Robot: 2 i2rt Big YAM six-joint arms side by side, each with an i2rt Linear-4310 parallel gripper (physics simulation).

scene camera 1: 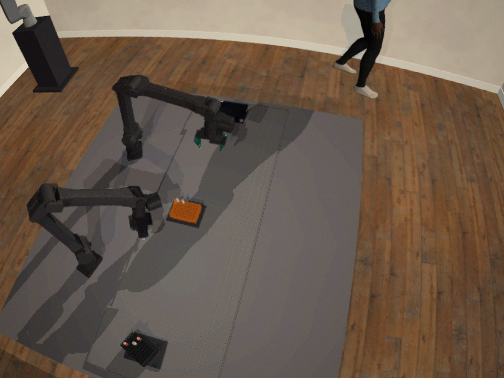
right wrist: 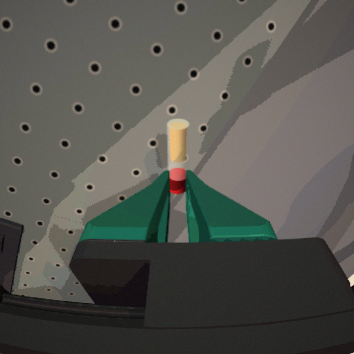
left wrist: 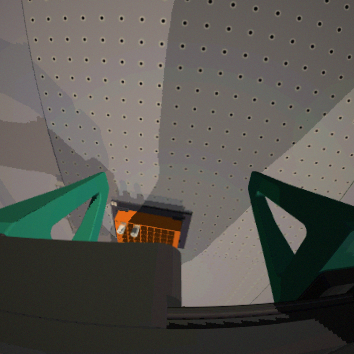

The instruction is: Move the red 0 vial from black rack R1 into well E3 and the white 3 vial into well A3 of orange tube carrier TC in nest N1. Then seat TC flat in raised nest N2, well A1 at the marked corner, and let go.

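The orange tube carrier sits in a dark nest. Two white-topped vials stand in it near one corner; their wells cannot be read. A vial with a red cap and pale yellow filling is between my right fingertips. My right gripper is shut on its red cap, the body pointing away from the fingers; its height is unclear. My left gripper is open and empty, above and behind the carrier. A black rack at the bottom left holds several red- and white-topped vials.
A black object stands at the back behind the left gripper, partly hidden by the arm. A dark block shows at the left edge of the right wrist view. A person stands beyond the mat, and a dark pedestal is at the back left.
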